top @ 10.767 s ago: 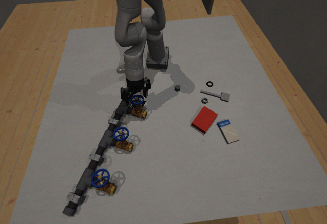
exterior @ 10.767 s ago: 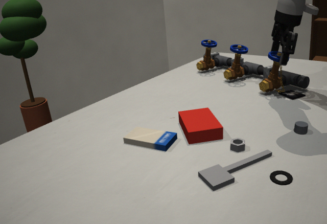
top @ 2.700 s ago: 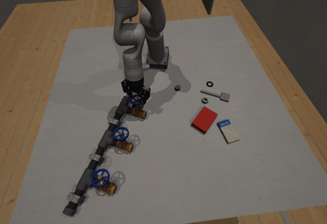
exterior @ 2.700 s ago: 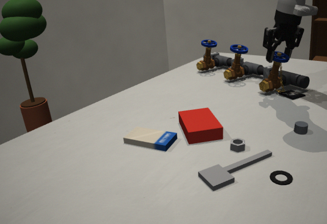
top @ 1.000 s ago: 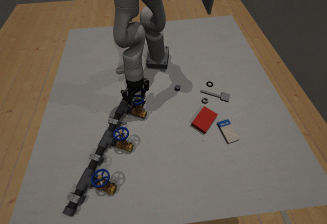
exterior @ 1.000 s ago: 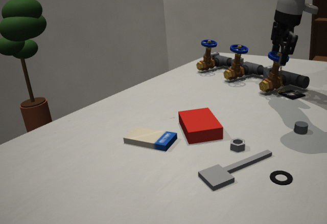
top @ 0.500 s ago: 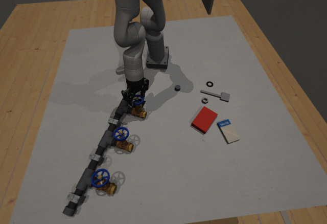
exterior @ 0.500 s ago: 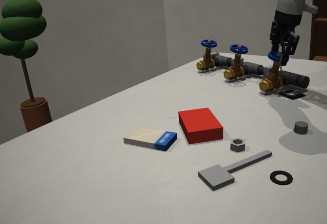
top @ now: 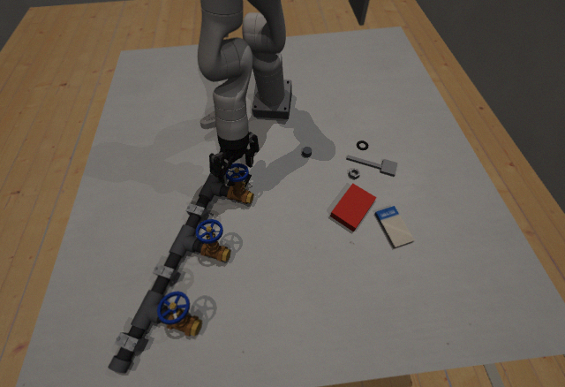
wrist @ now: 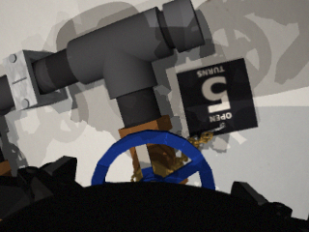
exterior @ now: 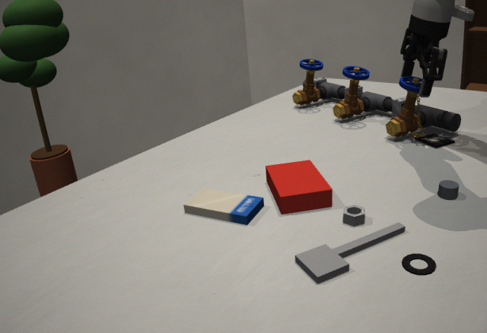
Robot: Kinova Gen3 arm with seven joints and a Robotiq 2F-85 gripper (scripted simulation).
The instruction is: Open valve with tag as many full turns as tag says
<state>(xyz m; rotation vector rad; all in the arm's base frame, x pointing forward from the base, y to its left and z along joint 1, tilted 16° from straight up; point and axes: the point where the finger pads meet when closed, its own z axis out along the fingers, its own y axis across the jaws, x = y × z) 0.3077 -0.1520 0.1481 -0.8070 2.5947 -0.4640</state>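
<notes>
Right now my hand is 120 mm above the black tag and 40 mm past it. The rest, counted from my hand: red block: 310 mm to the left, 130 mm ahead, 110 mm below; small grey cylinder: 230 mm to the left, 110 mm below, 100 mm behind; grey paddle-shaped tool: 440 mm to the left, 120 mm below.
</notes>
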